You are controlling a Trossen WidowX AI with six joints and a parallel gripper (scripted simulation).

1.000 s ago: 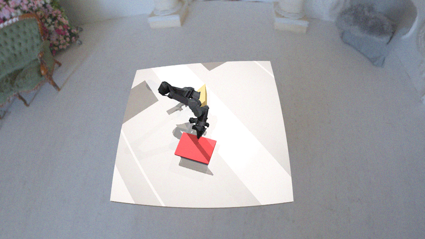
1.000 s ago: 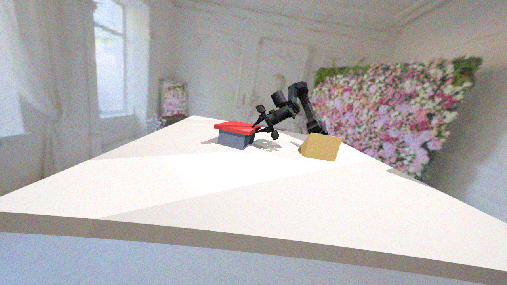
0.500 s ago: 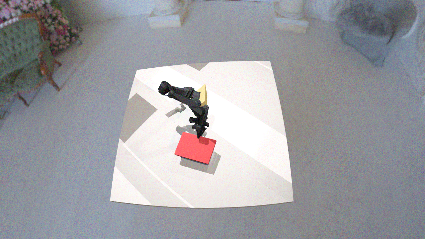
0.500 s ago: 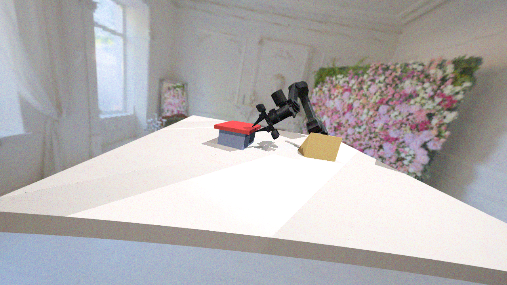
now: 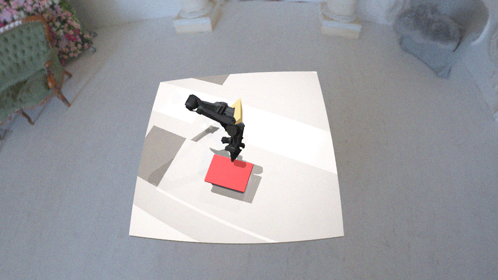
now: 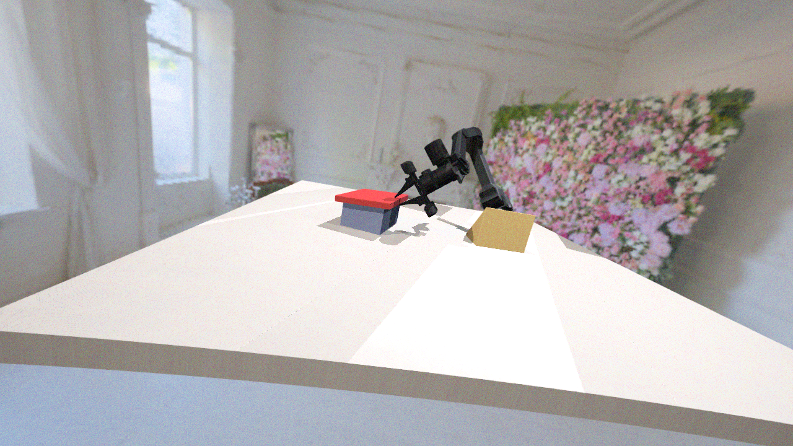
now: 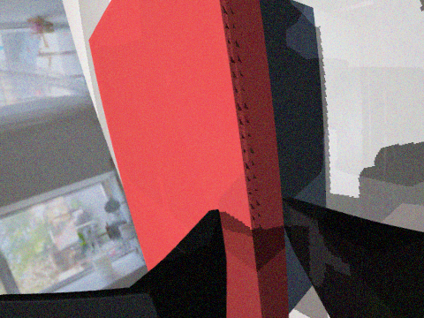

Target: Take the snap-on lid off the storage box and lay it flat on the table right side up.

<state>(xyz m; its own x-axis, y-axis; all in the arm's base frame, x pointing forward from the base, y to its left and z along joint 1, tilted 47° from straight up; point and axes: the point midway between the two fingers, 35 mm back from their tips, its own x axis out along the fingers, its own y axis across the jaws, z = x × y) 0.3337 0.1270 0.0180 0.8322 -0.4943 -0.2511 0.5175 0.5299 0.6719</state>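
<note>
My gripper tip is now 7 cm short of the red lid and 1 cm to the left of it. Round my gripper tip: blue-grey storage box 7 cm ahead, 1 cm to the right, 5 cm below.
</note>
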